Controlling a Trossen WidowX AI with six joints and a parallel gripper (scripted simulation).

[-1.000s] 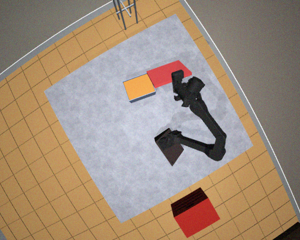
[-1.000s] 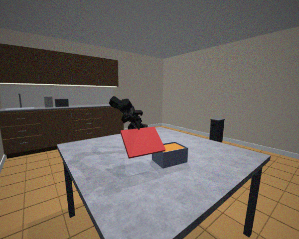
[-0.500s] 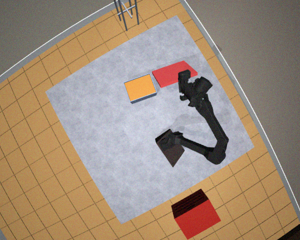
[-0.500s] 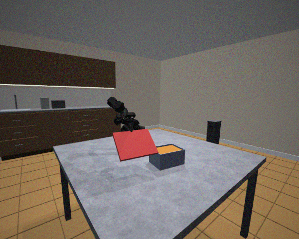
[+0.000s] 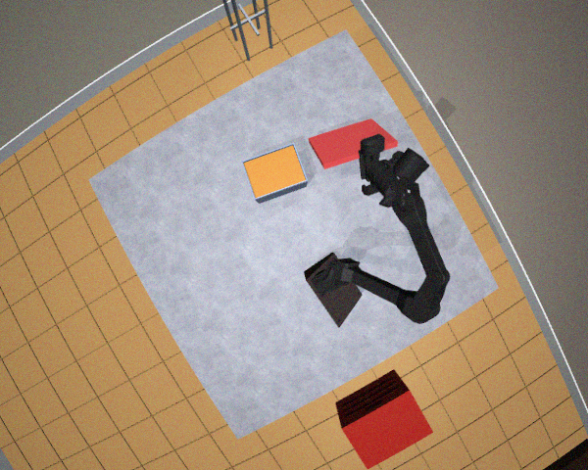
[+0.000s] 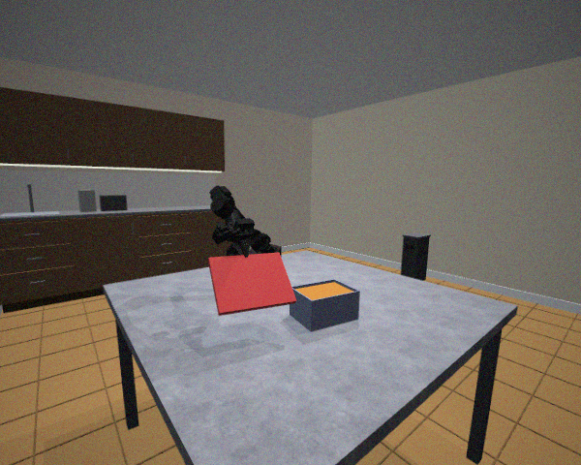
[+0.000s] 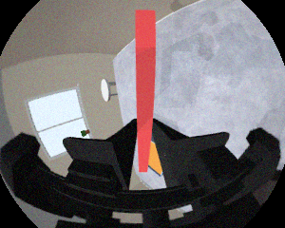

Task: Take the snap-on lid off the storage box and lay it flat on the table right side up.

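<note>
The red lid is 60 mm ahead of my gripper tip, 20 mm to the right of it and 50 mm below it. From my gripper tip the other things lie so: storage box (140 mm ahead, 240 mm to the left, 180 mm below).
</note>
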